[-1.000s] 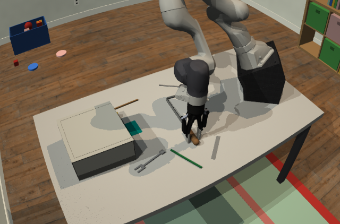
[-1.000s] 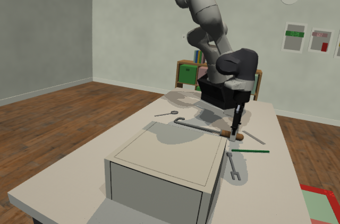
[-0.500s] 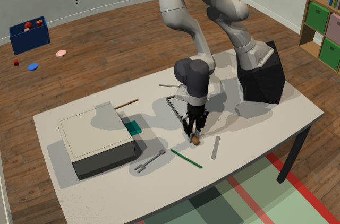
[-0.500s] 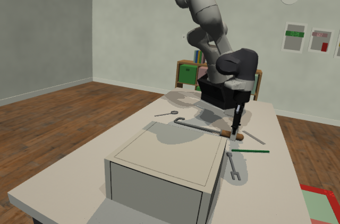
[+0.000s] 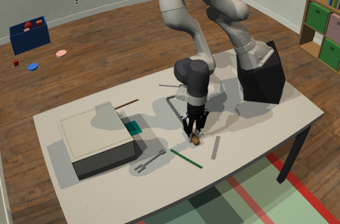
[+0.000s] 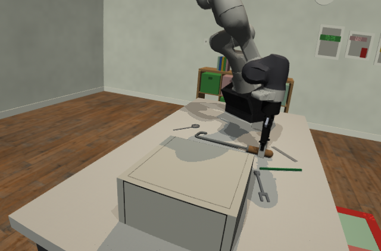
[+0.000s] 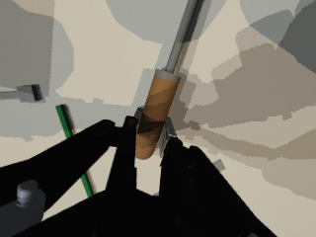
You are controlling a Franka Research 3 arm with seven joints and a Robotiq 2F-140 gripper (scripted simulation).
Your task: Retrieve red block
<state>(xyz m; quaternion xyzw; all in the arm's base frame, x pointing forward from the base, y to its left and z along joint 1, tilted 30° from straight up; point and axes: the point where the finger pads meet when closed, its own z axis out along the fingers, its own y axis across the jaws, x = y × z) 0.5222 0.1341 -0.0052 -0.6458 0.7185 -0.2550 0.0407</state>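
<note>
The grey strip is 10 cm to the left of my hand, 6 cm behind it and 3 cm below it. From my hand the other things lie so: tool with grey shaft: 14 cm to the right, 6 cm behind, 2 cm below; grey forked tool: 23 cm ahead, 3 cm below; green stick: 10 cm ahead, 8 cm to the left, 3 cm below.
</note>
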